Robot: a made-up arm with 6 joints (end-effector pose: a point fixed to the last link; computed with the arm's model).
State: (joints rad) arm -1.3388 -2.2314 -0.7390 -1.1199 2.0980 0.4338
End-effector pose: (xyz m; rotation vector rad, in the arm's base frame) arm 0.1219 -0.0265 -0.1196 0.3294 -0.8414 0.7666
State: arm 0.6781 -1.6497 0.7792 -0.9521 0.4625 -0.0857
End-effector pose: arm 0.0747 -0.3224 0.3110 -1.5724 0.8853 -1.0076
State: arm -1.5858 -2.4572 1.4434 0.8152 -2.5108 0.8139
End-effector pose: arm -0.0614 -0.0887 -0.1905 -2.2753 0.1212 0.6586
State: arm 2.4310 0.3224 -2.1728 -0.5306 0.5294 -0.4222
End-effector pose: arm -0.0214 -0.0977 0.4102 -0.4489 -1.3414 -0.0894
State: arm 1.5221 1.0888 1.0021 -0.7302 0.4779 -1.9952
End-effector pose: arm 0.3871 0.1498 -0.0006 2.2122 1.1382 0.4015
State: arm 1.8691 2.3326 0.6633 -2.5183 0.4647 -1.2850
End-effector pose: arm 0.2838 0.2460 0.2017 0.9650 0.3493 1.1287
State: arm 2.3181 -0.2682 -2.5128 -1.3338 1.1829 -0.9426
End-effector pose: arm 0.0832 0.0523 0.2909 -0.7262 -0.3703 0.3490
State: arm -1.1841 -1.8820 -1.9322 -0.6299 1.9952 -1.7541
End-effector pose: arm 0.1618 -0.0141 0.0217 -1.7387 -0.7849 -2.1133
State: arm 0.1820 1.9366 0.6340 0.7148 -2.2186 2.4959
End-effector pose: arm 0.0776 0.1718 -0.0273 -2.0134 0.4818 1.2320
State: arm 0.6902 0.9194 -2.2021 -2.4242 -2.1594 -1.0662
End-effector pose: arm -0.2817 0.1635 -0.0788 0.6116 0.4063 1.4926
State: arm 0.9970 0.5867 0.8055 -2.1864 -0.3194 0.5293
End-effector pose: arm 0.4407 0.0819 0.1835 -2.1312 -0.5975 -0.0080
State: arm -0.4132 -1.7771 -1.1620 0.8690 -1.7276 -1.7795
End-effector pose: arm -0.1072 0.0859 -0.3204 -0.2753 0.3053 1.9329
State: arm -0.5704 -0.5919 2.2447 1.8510 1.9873 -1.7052
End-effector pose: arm -0.1759 -0.0147 0.0494 -1.9344 0.4834 1.8664
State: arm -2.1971 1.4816 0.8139 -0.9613 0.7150 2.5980
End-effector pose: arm -0.3526 0.2640 -0.1204 0.0085 0.5373 1.4484
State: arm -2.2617 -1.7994 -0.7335 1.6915 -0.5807 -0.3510
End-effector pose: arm 0.3155 -0.2521 0.2864 -2.2393 0.0182 -0.9353
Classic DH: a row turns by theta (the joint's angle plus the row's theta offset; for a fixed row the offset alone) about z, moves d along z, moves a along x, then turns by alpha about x. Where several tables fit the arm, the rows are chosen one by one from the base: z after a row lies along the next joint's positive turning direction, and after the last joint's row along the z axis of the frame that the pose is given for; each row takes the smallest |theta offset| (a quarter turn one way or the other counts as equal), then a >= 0, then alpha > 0; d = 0 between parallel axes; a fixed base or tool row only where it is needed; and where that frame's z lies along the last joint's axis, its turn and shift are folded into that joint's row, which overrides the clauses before.
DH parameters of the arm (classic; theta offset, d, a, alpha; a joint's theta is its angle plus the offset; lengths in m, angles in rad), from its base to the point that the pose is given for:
base (fixed): 0 0.0462 0 -1.5708
joint 1: 0 -0.0075 -0.0105 1.5708
joint 2: 0 -0.0005 0.0188 1.5708
joint 3: 1.5708 0.0192 0.0116 1.5708
joint 4: 1.5708 0.2515 0.11 1.5708
joint 5: 0 -0.0148 0.0255 1.5708
joint 6: 0 -0.1785 -0.0601 -1.5708
tool (fixed): 1.5708 -0.0593 0 0

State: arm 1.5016 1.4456 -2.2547 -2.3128 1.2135 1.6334
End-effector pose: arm -0.3290 -0.2178 -0.0298 -1.2102 1.4210 -0.4078
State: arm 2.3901 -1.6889 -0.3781 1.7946 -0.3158 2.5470
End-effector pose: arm -0.2534 -0.2966 0.3244 1.4669 -2.3267 0.5749
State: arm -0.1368 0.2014 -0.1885 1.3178 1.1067 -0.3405
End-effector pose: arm 0.2816 0.1020 0.0989 1.5461 -0.3819 1.2027
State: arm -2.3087 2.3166 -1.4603 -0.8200 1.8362 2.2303
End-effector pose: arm 0.2444 -0.0377 0.2481 1.2242 -1.2610 -1.4001
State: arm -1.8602 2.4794 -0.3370 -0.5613 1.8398 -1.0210
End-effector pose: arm 0.0984 0.0705 -0.0798 -2.4054 1.5334 -0.1737
